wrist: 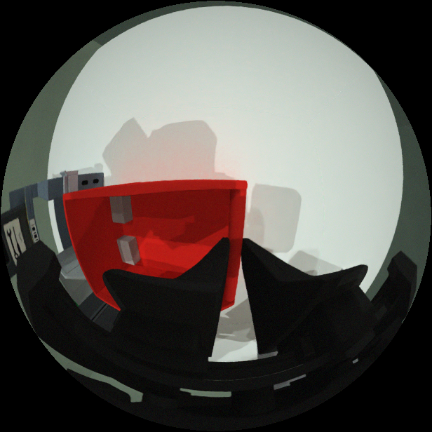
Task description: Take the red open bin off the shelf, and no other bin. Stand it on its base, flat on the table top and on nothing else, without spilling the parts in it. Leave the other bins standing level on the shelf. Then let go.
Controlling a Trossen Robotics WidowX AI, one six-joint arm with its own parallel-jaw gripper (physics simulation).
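Note:
The red open bin point(200, 210) shows left of centre in the wrist view, with its inside facing the camera. Two small grey block-shaped parts, one point(121, 209) near the far wall and another point(129, 250) closer, show inside it. My gripper point(234, 243) is shut on the bin's right side wall, one black finger inside the bin and one outside. The finger hides the near right part of the bin. The pale table top point(300, 100) spreads behind the bin. The bin's underside is hidden, and I cannot tell whether it touches the table. The other bins cannot be made out.
A blue-grey structure point(45, 190) with dark holes stands at the left, beyond the bin. A dark box point(7, 250) with a pale tool picture is at the far left edge. Grey shadows lie on the table behind and to the right of the bin.

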